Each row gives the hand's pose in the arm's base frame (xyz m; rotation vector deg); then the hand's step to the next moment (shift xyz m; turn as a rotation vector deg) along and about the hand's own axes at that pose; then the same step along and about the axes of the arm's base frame.
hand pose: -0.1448 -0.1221 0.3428 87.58 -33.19 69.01
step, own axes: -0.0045 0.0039 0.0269 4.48 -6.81 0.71
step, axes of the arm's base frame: 0.0055 -0.0270 -0.0006 7.69 2.56 1.15
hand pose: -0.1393 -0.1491 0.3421 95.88 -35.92 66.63
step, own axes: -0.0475 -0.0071 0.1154 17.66 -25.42 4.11
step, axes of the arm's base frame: 0.0332 -0.1073 -0.0548 29.67 8.33 5.02
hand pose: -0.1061 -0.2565 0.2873 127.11 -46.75 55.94
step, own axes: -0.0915 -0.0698 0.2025 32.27 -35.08 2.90
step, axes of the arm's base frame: 0.0875 -0.0697 -0.2043 44.06 11.09 14.69
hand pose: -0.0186 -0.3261 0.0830 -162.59 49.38 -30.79
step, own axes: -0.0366 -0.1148 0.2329 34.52 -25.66 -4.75
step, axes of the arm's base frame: 0.1170 0.1199 -0.2018 38.13 1.89 20.38
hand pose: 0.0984 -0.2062 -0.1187 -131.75 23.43 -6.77
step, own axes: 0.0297 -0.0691 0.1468 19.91 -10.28 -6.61
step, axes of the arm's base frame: 0.0765 0.1363 -0.0526 20.03 -4.50 11.16
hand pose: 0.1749 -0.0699 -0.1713 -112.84 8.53 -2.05
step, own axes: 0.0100 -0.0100 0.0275 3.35 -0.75 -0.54
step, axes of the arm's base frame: 0.0134 0.0278 -0.0021 3.34 -0.61 0.75
